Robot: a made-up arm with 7 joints. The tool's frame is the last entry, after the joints.
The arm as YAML. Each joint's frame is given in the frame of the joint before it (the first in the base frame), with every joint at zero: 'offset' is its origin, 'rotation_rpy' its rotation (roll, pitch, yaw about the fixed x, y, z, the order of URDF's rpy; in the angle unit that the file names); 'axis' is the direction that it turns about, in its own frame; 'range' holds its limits. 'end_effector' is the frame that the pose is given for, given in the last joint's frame.
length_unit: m
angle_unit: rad
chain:
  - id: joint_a
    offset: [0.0, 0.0, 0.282]
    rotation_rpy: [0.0, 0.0, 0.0]
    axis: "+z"
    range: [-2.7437, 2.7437]
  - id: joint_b
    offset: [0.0, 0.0, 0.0]
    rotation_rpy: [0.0, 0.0, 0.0]
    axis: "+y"
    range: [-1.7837, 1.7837]
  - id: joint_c
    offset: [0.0, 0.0, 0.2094]
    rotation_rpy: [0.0, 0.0, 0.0]
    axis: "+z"
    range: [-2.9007, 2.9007]
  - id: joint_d
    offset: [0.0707, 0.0, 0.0]
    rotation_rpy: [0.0, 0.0, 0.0]
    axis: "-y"
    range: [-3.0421, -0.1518]
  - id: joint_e
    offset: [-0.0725, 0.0, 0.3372]
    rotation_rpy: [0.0, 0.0, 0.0]
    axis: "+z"
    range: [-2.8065, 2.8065]
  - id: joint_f
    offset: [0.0, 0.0, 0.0]
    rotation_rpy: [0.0, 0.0, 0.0]
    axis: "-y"
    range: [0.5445, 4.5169]
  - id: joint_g
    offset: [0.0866, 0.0, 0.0]
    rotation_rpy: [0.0, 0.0, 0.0]
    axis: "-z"
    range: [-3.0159, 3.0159]
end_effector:
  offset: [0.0, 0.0, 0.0]
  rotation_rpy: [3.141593, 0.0, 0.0]
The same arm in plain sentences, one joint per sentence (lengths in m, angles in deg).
The arm has seven revolute joints in a row. What follows holds with every joint at zero, and every direction is one of the base frame's. The first joint sits 0.2820 m along +z from the base frame's origin and rotates about +z, from -157.20 to 157.20 deg. The second joint sits at the same point as the first joint and rotates about +y, from -102.20 to 102.20 deg. The third joint sits 0.2094 m along +z from the second joint and rotates about +z, from -166.20 to 166.20 deg. The fourth joint sits 0.0707 m along +x from the third joint and rotates about -y, from -174.30 to -8.70 deg. The fifth joint sits 0.0725 m along -x and 0.3372 m along +z from the fourth joint and rotates about +z, from -160.80 to 160.80 deg. The sixth joint sits at the same point as the fifth joint and rotates about -y, from 31.20 to 258.80 deg. The seventh joint sits 0.0866 m along +x from the sixth joint and rotates about -z, from -172.80 to 172.80 deg. The tool frame, which is the frame that the pose is given for, sits at the same point as the seventh joint; its axes are the base frame's turned by roll -180.00, pitch 0.00 and yaw 0.00 deg (as in URDF: about the fixed x, then y, then z).
